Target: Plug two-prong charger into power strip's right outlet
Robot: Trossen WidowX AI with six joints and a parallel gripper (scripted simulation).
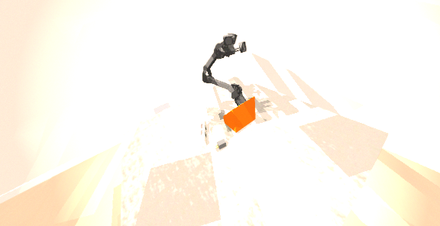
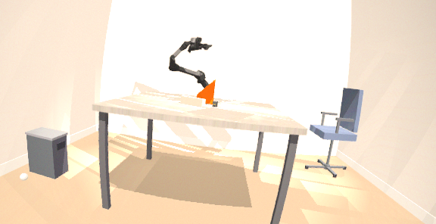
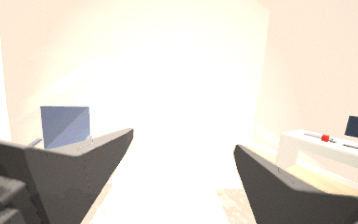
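The grey charger is 47 cm below my gripper tip, 27 cm ahead of it and 11 cm to the left of it.
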